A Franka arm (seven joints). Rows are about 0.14 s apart.
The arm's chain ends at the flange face. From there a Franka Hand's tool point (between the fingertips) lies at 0.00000 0.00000 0.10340 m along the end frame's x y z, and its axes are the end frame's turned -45 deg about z.
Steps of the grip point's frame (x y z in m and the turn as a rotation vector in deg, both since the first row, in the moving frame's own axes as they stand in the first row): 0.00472, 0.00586, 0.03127, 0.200, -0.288, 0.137; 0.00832, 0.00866, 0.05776, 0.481, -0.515, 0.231; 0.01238, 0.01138, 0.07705, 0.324, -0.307, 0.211; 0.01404, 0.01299, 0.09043, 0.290, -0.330, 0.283; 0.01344, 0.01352, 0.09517, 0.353, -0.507, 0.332
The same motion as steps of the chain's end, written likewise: 0.00810, 0.00069, 0.03127, -0.062, -0.345, 0.137; 0.01328, 0.00020, 0.05777, -0.024, -0.704, 0.231; 0.01761, -0.00068, 0.07705, 0.012, -0.446, 0.211; 0.01990, -0.00079, 0.09043, -0.028, -0.438, 0.283; 0.02016, -0.00014, 0.09518, -0.109, -0.608, 0.332
